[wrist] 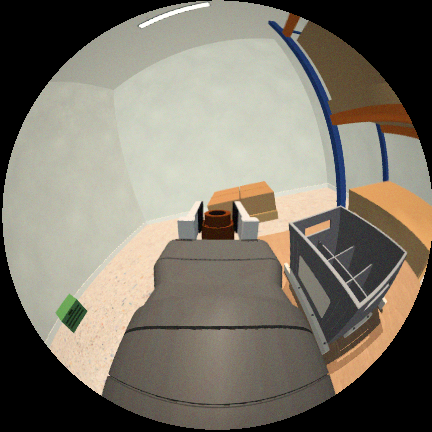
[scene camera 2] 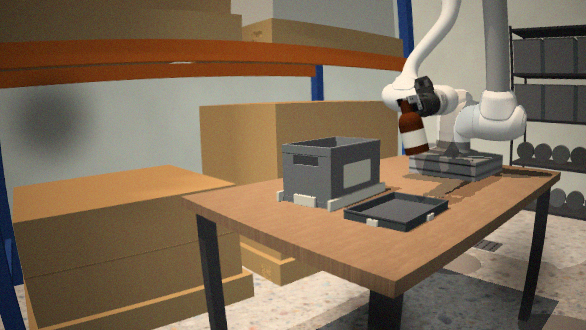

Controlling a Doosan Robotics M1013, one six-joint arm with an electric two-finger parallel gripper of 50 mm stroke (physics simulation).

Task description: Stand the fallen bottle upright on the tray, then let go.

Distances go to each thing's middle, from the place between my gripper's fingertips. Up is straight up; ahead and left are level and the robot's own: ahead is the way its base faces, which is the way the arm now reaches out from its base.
Scene:
Now: hand 20 mm past the brown bottle (scene camera 2: 412, 131), 20 mm to the right of it and 80 mm above it.

